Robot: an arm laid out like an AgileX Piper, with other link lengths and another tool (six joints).
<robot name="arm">
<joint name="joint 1" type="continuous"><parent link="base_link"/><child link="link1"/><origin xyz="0 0 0.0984" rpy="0 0 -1.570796"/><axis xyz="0 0 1"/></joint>
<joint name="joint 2" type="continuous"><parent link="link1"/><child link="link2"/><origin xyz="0 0 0" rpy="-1.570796 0 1.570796"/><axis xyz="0 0 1"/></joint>
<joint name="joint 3" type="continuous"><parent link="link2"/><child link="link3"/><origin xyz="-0.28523 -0.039 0"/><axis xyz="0 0 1"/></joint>
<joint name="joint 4" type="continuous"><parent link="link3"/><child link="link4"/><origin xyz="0.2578 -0.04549 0" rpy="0.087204 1.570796 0"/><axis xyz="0 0 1"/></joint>
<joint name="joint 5" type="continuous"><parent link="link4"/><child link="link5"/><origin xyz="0 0 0" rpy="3.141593 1.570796 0"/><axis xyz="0 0 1"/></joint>
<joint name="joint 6" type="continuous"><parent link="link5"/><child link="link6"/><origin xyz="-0.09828 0 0" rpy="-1.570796 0 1.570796"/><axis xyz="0 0 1"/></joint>
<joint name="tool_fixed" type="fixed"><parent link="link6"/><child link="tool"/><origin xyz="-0.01 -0.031 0.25" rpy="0 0.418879 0.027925"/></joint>
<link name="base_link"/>
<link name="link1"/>
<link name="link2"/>
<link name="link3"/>
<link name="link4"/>
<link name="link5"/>
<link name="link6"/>
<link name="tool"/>
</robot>
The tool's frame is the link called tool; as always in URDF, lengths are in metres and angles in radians. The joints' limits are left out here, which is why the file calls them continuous.
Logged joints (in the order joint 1, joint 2, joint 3, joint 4, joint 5, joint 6), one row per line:
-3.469, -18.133, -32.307, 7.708, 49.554, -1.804
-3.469, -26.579, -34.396, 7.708, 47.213, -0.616
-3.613, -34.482, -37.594, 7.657, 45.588, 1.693
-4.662, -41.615, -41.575, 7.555, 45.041, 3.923
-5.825, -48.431, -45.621, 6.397, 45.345, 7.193
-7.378, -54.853, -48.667, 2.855, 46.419, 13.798
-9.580, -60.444, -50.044, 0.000, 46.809, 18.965
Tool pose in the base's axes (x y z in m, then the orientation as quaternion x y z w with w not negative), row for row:
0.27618, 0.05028, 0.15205, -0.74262, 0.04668, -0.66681, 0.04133
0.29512, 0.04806, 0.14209, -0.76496, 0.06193, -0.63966, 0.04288
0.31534, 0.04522, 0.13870, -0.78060, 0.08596, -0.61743, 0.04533
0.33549, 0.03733, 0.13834, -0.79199, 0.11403, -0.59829, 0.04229
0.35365, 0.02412, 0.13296, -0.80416, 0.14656, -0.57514, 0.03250
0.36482, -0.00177, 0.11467, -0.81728, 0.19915, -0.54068, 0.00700
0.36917, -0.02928, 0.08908, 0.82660, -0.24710, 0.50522, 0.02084
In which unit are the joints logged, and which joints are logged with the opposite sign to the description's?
The joints are logged in degrees. Opposite sign: joint 2.
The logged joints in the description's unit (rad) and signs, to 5 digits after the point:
-0.06055, 0.31648, -0.56386, 0.13453, 0.86488, -0.03149
-0.06055, 0.46389, -0.60032, 0.13453, 0.82402, -0.01075
-0.06306, 0.60182, -0.65614, 0.13364, 0.79566, 0.02955
-0.08137, 0.72632, -0.72562, 0.13186, 0.78611, 0.06847
-0.10167, 0.84528, -0.79624, 0.11165, 0.79142, 0.12554
-0.12877, 0.95737, -0.84940, 0.04983, 0.81016, 0.24082
-0.16720, 1.05495, -0.87343, 0.00000, 0.81697, 0.33100

